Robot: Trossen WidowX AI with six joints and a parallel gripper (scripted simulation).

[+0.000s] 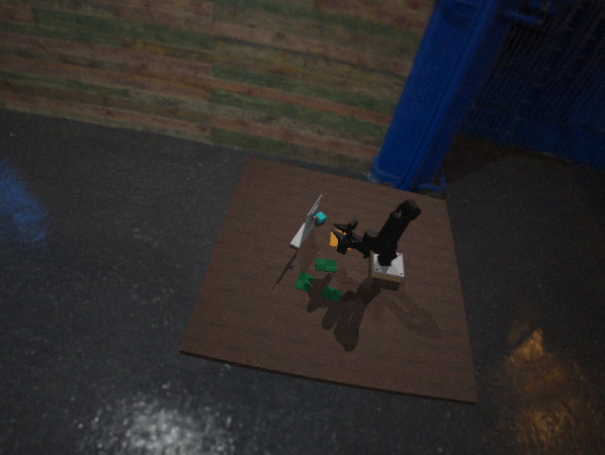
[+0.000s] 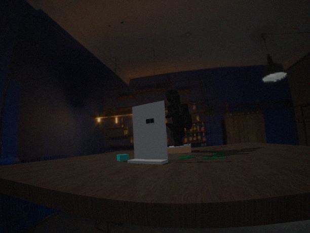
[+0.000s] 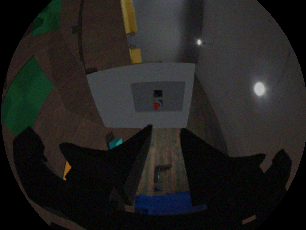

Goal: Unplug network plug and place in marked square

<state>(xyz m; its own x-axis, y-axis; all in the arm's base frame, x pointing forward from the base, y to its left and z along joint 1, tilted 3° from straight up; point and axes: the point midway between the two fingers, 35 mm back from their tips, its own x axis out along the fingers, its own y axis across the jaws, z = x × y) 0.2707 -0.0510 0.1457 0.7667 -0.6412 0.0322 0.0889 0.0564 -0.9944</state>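
Now: the plug 8 cm ahead of my gripper tip, 7 cm to the right of it and 1 cm below it. Round my gripper tip: teal block (1 cm ahead, 22 cm to the right, 17 cm below); then grey upright panel (10 cm ahead, 7 cm to the right, 7 cm below); then orange marked square (10 cm behind, 8 cm to the right, 19 cm below).
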